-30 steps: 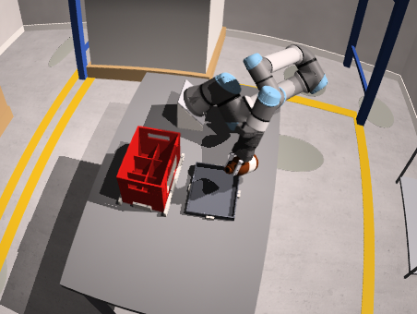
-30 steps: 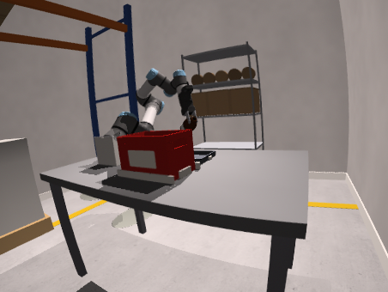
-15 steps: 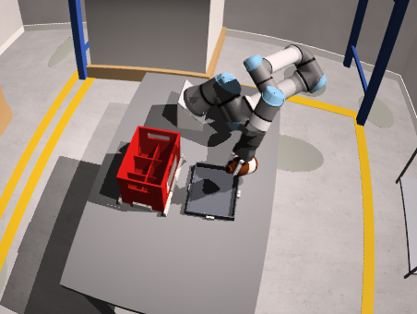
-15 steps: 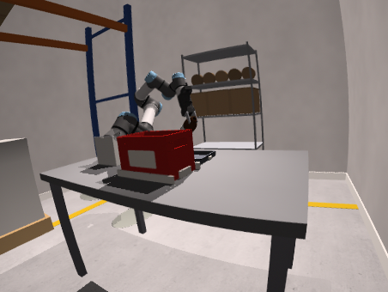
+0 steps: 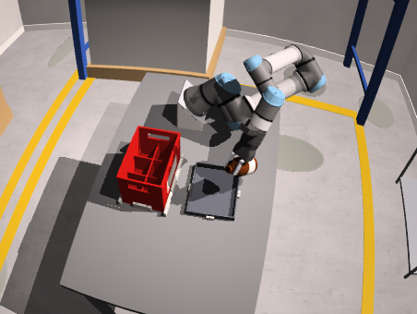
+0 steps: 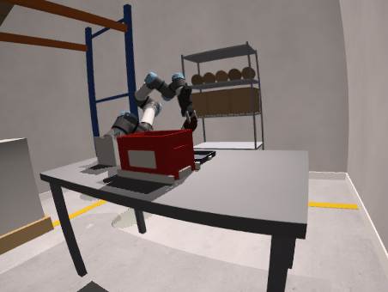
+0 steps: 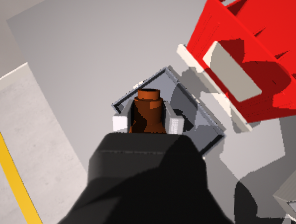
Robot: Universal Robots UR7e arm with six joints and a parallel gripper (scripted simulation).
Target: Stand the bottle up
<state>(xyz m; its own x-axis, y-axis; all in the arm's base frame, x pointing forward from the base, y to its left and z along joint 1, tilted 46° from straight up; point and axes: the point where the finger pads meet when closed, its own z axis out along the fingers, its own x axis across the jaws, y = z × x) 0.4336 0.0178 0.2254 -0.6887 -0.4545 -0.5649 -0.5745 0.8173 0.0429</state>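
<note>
Right now my hand is 3 cm to the right of the bottle, 3 cm past it and 3 cm above it. Also, from my hand: tray 19 cm below, 5 cm to the right, 3 cm behind; red crate 32 cm to the right, 12 cm below, 5 cm behind.
</note>
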